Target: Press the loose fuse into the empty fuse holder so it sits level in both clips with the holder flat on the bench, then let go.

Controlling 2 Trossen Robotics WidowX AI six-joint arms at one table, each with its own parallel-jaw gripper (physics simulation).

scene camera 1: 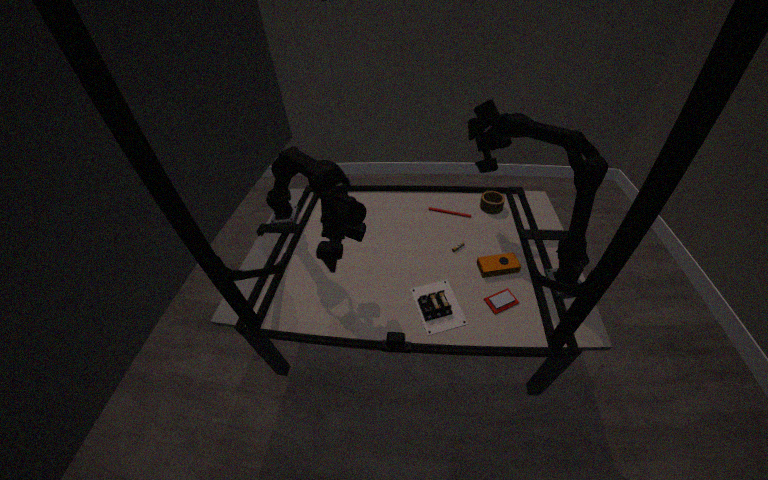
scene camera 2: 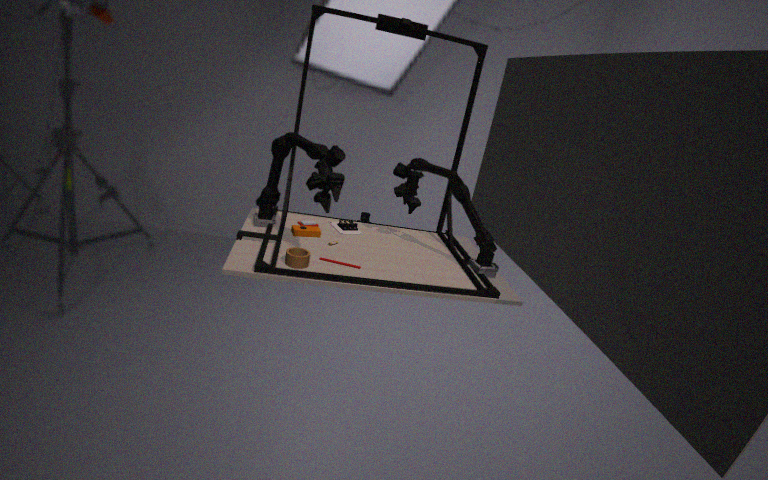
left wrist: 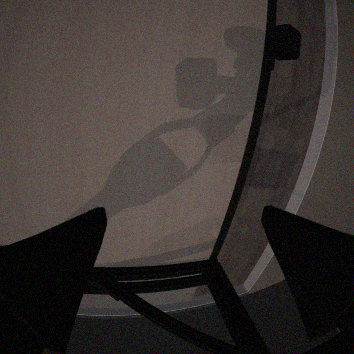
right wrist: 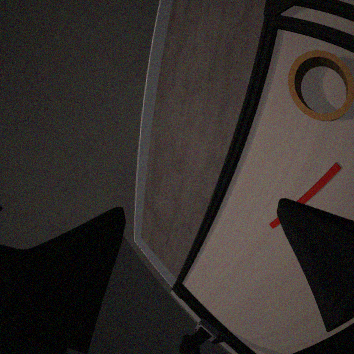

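Pixels of known places: left gripper, between the fingertips: (scene camera 1: 335,262) (scene camera 2: 407,209) (left wrist: 186,215); right gripper, between the fingertips: (scene camera 1: 473,151) (scene camera 2: 332,207) (right wrist: 203,211); left arm's base, origin of its link: (scene camera 1: 284,214) (scene camera 2: 483,263) (right wrist: 204,332); right arm's base, origin of its link: (scene camera 1: 565,279) (scene camera 2: 264,217).
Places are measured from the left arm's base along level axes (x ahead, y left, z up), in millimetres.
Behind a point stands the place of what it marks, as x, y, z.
Note:
The loose fuse (scene camera 1: 458,247) @[666, -232, -37] (scene camera 2: 333,243) @[668, -219, -39], small and tan with a dark part, lies on the bench, apart from the holder. The black fuse holder block (scene camera 1: 434,312) @[540, -492, -27] (scene camera 2: 347,225) @[558, -429, -22] sits on a white board (scene camera 1: 453,323) @[592, -523, -46]; two tan fuses show in it, and its left part in scene camera 1 looks dark, without a fuse. My left gripper (scene camera 1: 330,263) @[272, -391, 108] (scene camera 2: 411,210) @[272, -391, 108] (left wrist: 186,215) @[272, -391, 108] is open and empty, in the air above the bench, away from fuse and holder. My right gripper (scene camera 1: 481,155) @[755, 10, 203] (scene camera 2: 332,205) @[755, 10, 203] (right wrist: 203,211) @[755, 10, 203] is open and empty, high above the bench. Neither wrist view shows the fuse.
An orange box (scene camera 1: 498,264) @[774, -342, -18] (scene camera 2: 306,230) @[785, -303, -18] and a red card with a pale centre (scene camera 1: 501,300) @[748, -470, -34] lie right of the board in scene camera 1. A red rod (scene camera 1: 449,212) @[675, -28, -42] (scene camera 2: 339,263) @[680, -21, -45] (right wrist: 320,184) @[715, -43, -42] and a tan ring (scene camera 2: 297,258) @[866, 41, -4] (right wrist: 295,92) @[838, 27, 2] lie farther back. Black frame rails edge the bench.

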